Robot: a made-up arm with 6 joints. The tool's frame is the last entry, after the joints. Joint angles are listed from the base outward. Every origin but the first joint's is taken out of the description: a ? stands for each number. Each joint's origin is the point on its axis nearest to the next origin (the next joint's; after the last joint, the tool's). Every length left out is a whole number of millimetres.
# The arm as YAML. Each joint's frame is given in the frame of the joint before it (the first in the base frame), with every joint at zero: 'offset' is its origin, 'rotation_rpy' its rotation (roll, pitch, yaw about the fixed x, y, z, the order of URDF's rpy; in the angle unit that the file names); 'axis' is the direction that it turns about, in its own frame. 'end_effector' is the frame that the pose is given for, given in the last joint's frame.
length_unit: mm
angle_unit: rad
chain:
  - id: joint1
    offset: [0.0, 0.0, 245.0]
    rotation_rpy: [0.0, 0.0, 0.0]
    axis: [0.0, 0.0, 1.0]
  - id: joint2
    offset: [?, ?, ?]
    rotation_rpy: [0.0, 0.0, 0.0]
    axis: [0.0, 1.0, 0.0]
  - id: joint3
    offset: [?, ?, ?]
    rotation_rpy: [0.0, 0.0, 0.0]
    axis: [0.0, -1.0, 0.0]
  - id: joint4
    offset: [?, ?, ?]
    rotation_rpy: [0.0, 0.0, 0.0]
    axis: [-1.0, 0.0, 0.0]
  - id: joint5
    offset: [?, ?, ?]
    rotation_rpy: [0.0, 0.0, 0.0]
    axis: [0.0, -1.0, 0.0]
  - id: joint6
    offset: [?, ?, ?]
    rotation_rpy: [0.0, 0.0, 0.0]
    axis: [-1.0, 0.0, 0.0]
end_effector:
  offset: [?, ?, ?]
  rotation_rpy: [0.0, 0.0, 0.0]
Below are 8 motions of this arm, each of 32 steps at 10 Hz.
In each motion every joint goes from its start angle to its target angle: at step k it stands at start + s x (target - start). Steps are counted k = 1, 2, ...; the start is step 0. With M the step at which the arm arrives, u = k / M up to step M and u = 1 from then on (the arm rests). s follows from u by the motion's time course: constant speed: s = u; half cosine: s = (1 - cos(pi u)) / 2; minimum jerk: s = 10 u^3 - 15 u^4 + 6 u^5.
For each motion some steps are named. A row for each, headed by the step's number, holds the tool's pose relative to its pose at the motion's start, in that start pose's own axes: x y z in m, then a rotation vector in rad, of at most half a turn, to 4 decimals.
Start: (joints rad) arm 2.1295 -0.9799 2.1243 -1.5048 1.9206 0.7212
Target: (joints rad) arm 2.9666 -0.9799 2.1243 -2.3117 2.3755 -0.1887
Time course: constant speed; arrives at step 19
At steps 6, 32:
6: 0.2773 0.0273 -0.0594 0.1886 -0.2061 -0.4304
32: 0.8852 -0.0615 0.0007 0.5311 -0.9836 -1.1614

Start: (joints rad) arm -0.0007 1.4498 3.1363 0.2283 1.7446 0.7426
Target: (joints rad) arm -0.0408 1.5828 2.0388 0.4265 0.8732 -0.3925
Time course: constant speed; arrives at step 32
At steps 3, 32:
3: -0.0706 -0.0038 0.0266 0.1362 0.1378 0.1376
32: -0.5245 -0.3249 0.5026 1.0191 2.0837 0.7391

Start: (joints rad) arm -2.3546 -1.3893 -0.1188 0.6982 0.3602 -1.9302
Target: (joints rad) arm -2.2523 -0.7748 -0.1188 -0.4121 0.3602 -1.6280
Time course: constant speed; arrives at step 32
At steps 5, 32:
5: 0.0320 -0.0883 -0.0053 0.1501 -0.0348 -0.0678
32: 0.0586 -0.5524 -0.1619 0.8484 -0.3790 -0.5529

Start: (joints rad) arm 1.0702 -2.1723 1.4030 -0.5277 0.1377 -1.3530
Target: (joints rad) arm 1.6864 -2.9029 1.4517 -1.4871 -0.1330 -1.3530
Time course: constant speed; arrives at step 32
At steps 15, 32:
15: -0.0646 0.4879 0.0810 0.2785 -0.0122 0.3062
32: -0.3119 0.9240 -0.0635 0.4306 0.2828 0.5769

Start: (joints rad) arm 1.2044 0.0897 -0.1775 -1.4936 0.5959 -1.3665
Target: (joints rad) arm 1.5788 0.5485 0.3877 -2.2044 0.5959 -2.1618
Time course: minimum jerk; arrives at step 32
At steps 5, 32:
5: 0.0018 -0.0111 -0.0065 0.0409 -0.0049 -0.0117
32: -0.0619 -0.4111 -0.1679 1.2915 -0.4431 -0.3325

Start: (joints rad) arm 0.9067 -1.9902 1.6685 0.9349 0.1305 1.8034
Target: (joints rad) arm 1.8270 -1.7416 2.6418 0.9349 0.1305 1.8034
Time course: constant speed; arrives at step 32
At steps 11, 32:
11: -0.1202 0.2134 -0.2561 -0.2337 0.3000 0.1304
32: -0.5519 0.2831 -0.6487 -0.8343 0.7540 0.2638

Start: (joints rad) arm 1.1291 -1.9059 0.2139 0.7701 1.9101 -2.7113
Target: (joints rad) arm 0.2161 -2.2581 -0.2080 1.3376 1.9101 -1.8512
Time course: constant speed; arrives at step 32
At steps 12, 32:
12: 0.2276 -0.2211 -0.1259 -0.0234 0.3390 -0.2927
32: 0.3983 -0.5376 -0.5214 -0.0248 1.1097 -0.4694

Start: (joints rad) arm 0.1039 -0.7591 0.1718 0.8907 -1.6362 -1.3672
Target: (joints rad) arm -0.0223 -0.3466 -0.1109 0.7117 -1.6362 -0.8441
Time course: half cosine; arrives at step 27
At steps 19, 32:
19: 0.2933 0.1878 -0.2710 -0.7650 0.2296 -0.3871
32: 0.3757 0.1979 -0.3385 -0.9382 0.3261 -0.4826

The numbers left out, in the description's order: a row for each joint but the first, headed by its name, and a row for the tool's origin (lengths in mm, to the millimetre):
joint2: 0.0 0.0 0.0
joint3: 0.0 0.0 598.0
joint4: 665.0 0.0 0.0
joint5: 0.0 -81.0 0.0
joint6: 0.0 0.0 0.0
tool: 0.0 0.0 0.0

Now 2 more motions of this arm.
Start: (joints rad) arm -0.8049 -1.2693 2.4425 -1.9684 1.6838 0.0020
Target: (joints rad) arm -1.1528 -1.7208 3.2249 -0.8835 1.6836 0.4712
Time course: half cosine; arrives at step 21
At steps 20, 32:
20: -0.4034 0.7927 0.2805 0.8375 -0.1339 0.4182
32: -0.4032 0.7962 0.2842 0.8415 -0.1392 0.4171

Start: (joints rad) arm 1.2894 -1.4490 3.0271 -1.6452 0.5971 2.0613
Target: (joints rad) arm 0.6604 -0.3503 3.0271 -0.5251 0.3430 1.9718
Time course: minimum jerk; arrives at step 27
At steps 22, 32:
22: -1.0205 -0.0670 -0.2612 -0.7171 -0.0848 1.1334
32: -1.0649 -0.0935 -0.2532 -0.7361 -0.1199 1.2067

